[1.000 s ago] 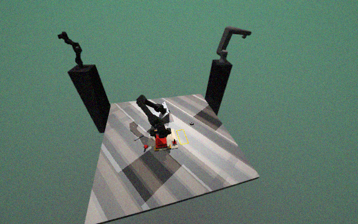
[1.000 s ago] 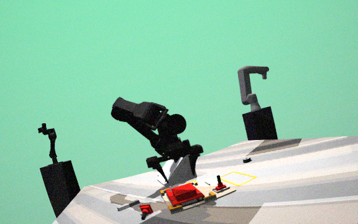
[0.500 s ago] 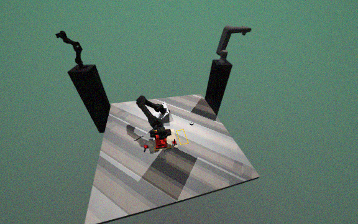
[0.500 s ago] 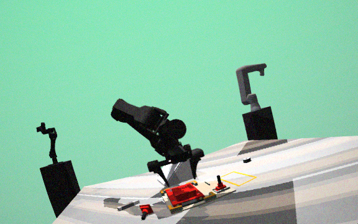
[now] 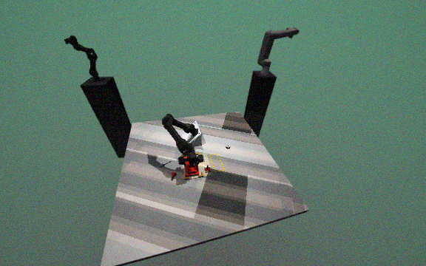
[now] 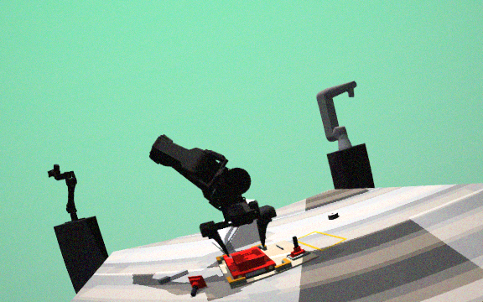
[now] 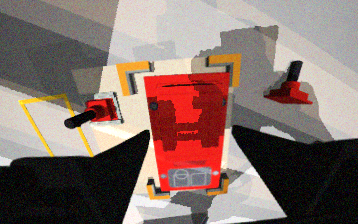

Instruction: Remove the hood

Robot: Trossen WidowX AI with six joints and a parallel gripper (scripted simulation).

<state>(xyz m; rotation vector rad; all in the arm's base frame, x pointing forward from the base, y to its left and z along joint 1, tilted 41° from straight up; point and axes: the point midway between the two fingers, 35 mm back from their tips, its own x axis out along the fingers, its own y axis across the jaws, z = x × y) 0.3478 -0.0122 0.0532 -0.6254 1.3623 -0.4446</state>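
The red hood is 20 mm below my gripper tip. The rest, counted from my gripper tip: black post (130 mm to the left, 20 mm below).
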